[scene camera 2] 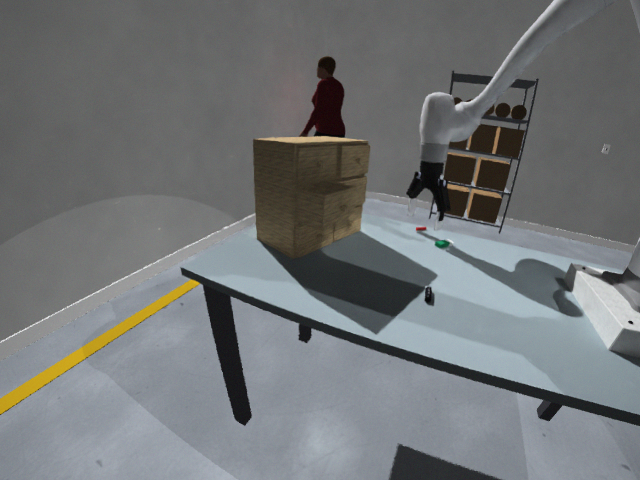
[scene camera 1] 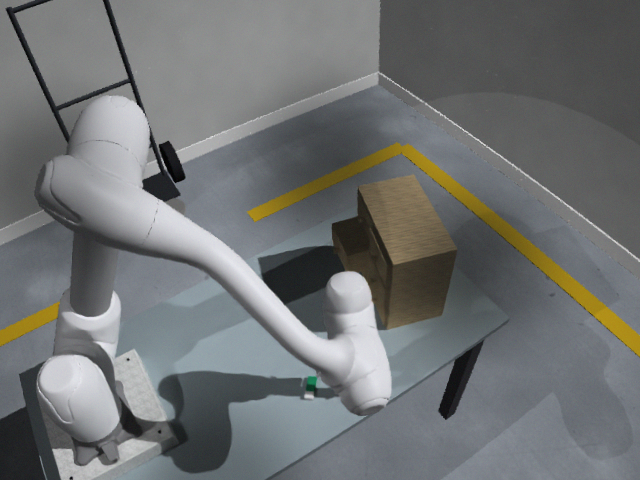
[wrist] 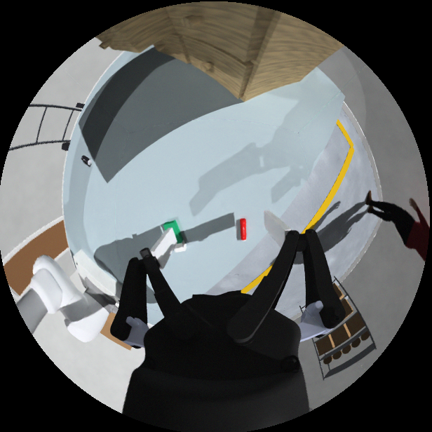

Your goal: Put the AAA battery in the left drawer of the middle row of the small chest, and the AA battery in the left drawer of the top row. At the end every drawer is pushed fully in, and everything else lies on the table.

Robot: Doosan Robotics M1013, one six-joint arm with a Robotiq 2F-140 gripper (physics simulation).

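Where they show: gripper, fingertip midpoint: [scene camera 2: 423,222]; arm's base, origin of the base link: [scene camera 1: 101,422].
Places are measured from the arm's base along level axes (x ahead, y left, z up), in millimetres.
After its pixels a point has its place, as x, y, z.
Note:
The small chest [scene camera 1: 419,222] @[969, -92, 244] [scene camera 2: 276,191] @[985, 101, 112] [wrist: 295,45] stands at the table's far end. The left drawer of its middle row [scene camera 1: 351,240] @[885, 107, 46] [scene camera 2: 342,209] @[806, 80, 88] is pulled out; its inside is too dark to read. A small red cylinder [scene camera 2: 421,228] @[619, -293, -55] [wrist: 243,229], a battery by its looks, lies on the table. A small black one [scene camera 2: 428,294] @[561, 145, -48] [wrist: 86,160] lies near the opposite long edge. I cannot tell which is AA or AAA. My gripper [scene camera 2: 424,215] @[615, -244, -13] [wrist: 218,227] is open and empty above the table, with the red cylinder between its fingertips in the wrist view. The arm hides it in scene camera 1.
A green and white block [scene camera 1: 310,386] @[533, -194, -49] [scene camera 2: 442,243] @[539, -177, -49] [wrist: 172,231] lies near the red cylinder, partly behind a finger in the wrist view. The arm's base plate [scene camera 1: 142,379] @[145, 60, -2] [scene camera 2: 599,315] @[159, 87, -31] is at the table's other end. A person [scene camera 2: 328,105] stands beyond the table, near a shelf rack [scene camera 2: 519,170].

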